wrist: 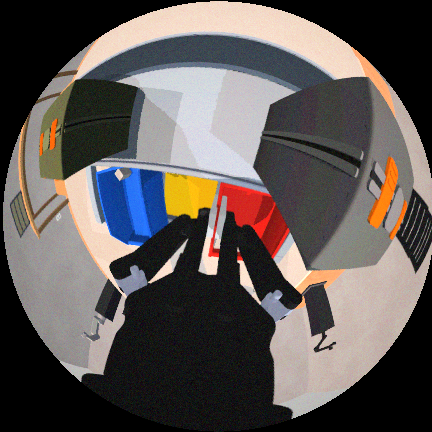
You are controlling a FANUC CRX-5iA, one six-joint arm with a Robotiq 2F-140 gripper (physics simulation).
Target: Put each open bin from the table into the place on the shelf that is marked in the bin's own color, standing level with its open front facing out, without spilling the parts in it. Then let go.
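Places are measured from the arm's base along level axes (x right, y ahead, z up), in metres.
Pixels of known places: gripper, fingertip midpoint: (219, 203).
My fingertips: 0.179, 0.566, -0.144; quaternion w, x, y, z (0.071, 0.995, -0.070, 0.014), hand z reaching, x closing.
For each thing: its top centre in the pictures, then the offset to it from my fingertips, as dx, dy, dz. "*": a spot on its surface instead. Level surfaces: height alone.
- red bin, surface spot: (247, 205) * +0.048, -0.013, -0.022
- blue bin, surface spot: (131, 205) * -0.186, -0.023, -0.027
- small pale block, top centre: (117, 175) -0.184, +0.053, -0.006
- shelf's grey top board, top centre: (185, 108) -0.032, +0.135, +0.053
- olive case, surface spot: (97, 120) * -0.095, +0.138, +0.108
- large dark grey case, top centre: (393, 209) +0.082, +0.101, +0.173
- pale table top, surface height: dz -0.049
My gripper (219, 203) is shut on the left side wall of the red bin (247, 205). The red bin is at the right end of the shelf's lower opening, its rear part at the top board's front edge; the dark case hides its right part. I cannot tell whether it touches the shelf floor, and no parts show in it. The blue bin (131, 205) stands in the left place, with a small pale block (122, 173) near its back. The yellow-marked place (189, 192) lies between the two bins. The red mark cannot be told apart from the red bin.
The shelf's grey top board (197, 110) spans the view above the bins. An olive case (97, 120) stands on its left end and a large dark grey case (320, 175) on its right end, close over the red bin. The pale table top (82, 200) shows at the left.
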